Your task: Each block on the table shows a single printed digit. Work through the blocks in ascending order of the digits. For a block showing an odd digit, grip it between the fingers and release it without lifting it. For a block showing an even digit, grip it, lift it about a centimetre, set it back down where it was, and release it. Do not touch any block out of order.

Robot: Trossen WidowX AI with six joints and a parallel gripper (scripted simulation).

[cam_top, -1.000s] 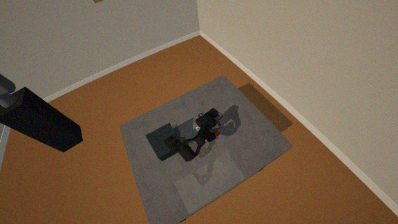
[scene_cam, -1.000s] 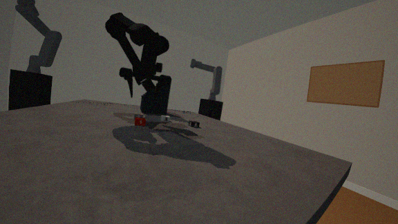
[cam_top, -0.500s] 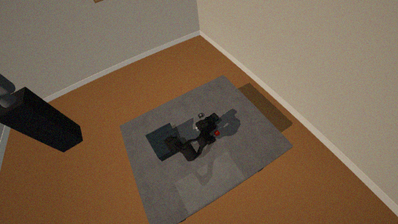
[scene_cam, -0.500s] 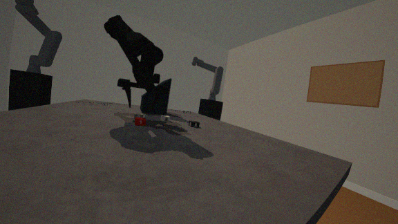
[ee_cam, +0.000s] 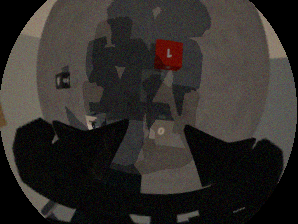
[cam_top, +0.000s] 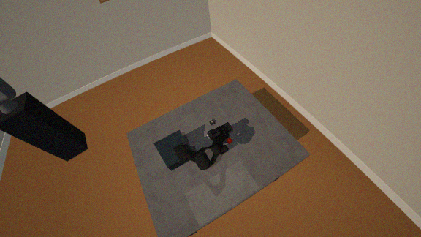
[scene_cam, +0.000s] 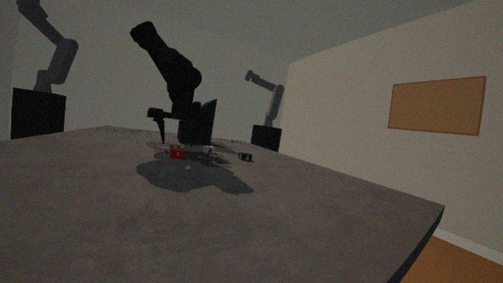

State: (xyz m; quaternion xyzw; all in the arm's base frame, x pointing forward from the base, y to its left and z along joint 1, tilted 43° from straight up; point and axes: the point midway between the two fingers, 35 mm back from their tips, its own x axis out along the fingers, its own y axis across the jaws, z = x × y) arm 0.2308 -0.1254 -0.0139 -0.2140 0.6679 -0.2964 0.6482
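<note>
Right now the red block is 90 mm ahead of my gripper tip, 10 mm to the right of it and 10 mm below it. From my gripper tip the other things lie so: light grey block 110 mm to the left, 10 mm below; dark block 200 mm to the left, 80 mm ahead, 10 mm below.
</note>
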